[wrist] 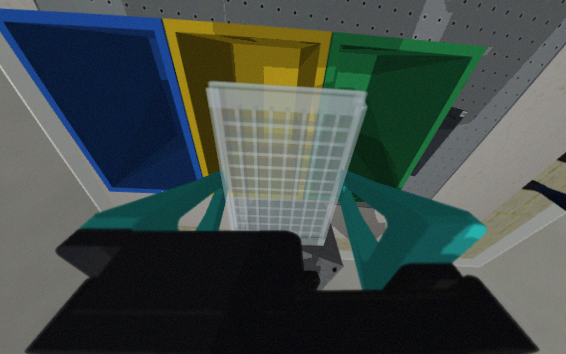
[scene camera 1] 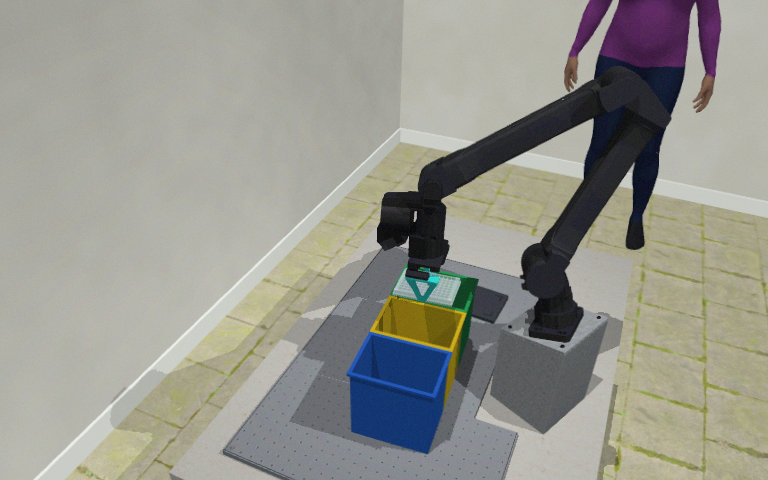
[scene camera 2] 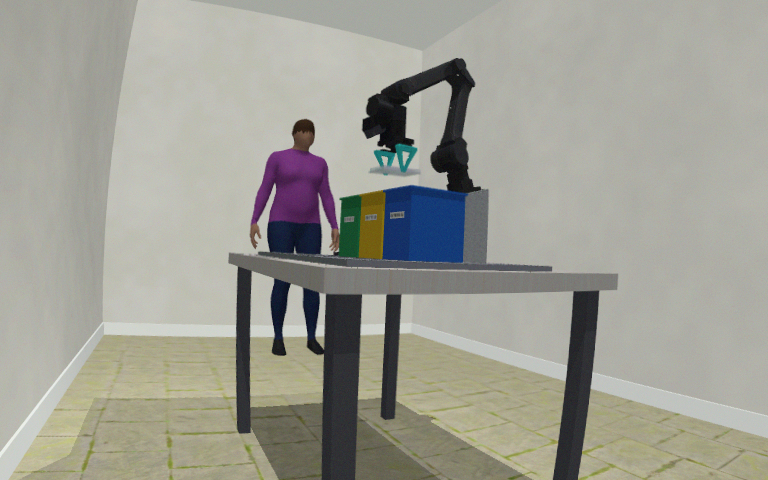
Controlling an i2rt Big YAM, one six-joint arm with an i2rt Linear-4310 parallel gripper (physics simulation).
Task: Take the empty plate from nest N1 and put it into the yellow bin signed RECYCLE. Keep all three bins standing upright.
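Places are measured from the arm's base along level axes (x left, y back, z up), in centimetres.
Where they show: gripper, fingertip midpoint: (wrist: 282,176) (scene camera 1: 426,289) (scene camera 2: 394,173); arm's base, link origin: (scene camera 1: 556,324).
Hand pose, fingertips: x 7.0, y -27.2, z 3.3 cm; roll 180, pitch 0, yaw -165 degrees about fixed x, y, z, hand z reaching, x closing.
Things, the pixels of their centre, and the offset from my fingertips.
- clear gridded plate, body centre: (wrist: 282,184) (scene camera 1: 427,286) (scene camera 2: 394,171) dx +0.0, dy +0.2, dz +0.8 cm
- yellow bin, body centre: (wrist: 261,112) (scene camera 1: 417,352) (scene camera 2: 396,227) dx +3.1, dy +0.3, dz -15.8 cm
- dark nest, body centre: (scene camera 1: 473,299) (wrist: 414,141) dx -30.4, dy +0.6, dz -24.1 cm
- blue bin, body centre: (wrist: 172,107) (scene camera 1: 399,393) (scene camera 2: 424,226) dx +16.0, dy +2.7, dz -15.8 cm
- green bin, body centre: (wrist: 346,117) (scene camera 1: 432,316) (scene camera 2: 373,228) dx -9.8, dy -2.1, dz -15.8 cm
My gripper (scene camera 1: 427,288) (scene camera 2: 394,170) (wrist: 282,176) is shut on the clear gridded plate (scene camera 1: 447,291) (scene camera 2: 413,171) (wrist: 290,145), with one teal finger at each long side. The plate hangs roughly level above the bins, well clear of their rims. In the wrist view it overlaps parts of both the yellow and green bins. The yellow bin (scene camera 1: 421,322) (scene camera 2: 371,237) (wrist: 250,27) stands upright between the other two; its sign is too small to read. The dark nest (scene camera 1: 489,303) (wrist: 439,142) holds no plate; its label is not readable.
The blue bin (scene camera 1: 390,407) (scene camera 2: 436,226) (wrist: 85,100) and green bin (scene camera 1: 468,322) (scene camera 2: 349,237) (wrist: 425,90) stand upright against the yellow bin. The grey pedestal (scene camera 1: 543,373) bears the arm beside them. A person (scene camera 1: 645,33) (scene camera 2: 297,186) stands behind the table.
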